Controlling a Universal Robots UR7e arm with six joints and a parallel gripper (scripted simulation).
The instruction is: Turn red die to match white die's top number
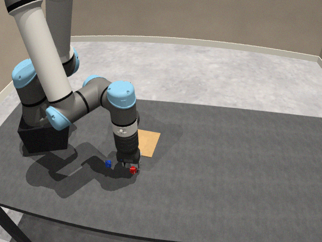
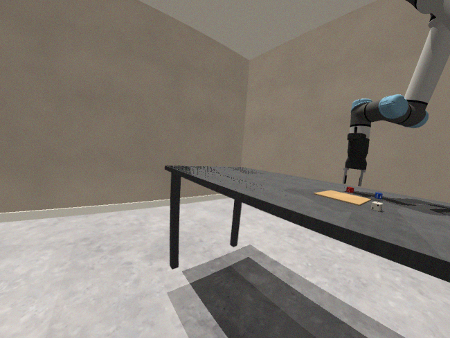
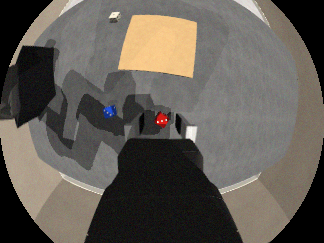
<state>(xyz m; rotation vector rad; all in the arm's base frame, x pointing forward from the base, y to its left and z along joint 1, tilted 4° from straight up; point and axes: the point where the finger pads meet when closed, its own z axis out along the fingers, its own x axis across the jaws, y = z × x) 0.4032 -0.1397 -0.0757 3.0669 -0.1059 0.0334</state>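
My gripper is now 1 cm to the left of the red die and 4 cm above it. Round my hand: blue die 10 cm behind, 2 cm to the left, 4 cm below; white die 9 cm behind, 24 cm to the left, 4 cm below; tan mat 1 cm ahead, 15 cm to the left, 5 cm below.
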